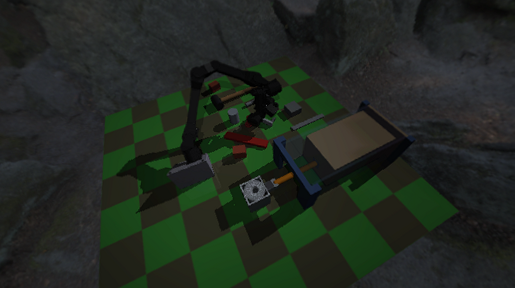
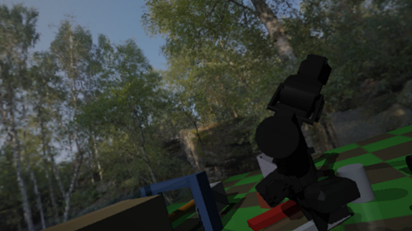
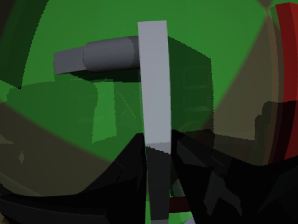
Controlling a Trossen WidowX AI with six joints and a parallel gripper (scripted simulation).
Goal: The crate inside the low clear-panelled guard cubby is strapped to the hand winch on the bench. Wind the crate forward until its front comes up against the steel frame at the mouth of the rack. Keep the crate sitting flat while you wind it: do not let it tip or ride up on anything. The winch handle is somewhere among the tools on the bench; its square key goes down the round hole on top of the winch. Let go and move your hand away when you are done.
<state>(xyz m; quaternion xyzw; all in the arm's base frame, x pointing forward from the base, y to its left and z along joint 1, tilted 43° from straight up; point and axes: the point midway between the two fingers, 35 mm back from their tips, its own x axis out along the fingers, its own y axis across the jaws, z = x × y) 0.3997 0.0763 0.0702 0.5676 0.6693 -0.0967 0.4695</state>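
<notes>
My gripper tip is now 60 mm past the red grip, 20 mm to the right of it and 20 mm below it. Also, from my gripper tip: red flat bar (130 mm behind, 70 mm to the right); grey block (190 mm ahead, 20 mm to the right, 10 mm above); winch handle (10 mm to the left, 10 mm behind, 10 mm above).
</notes>
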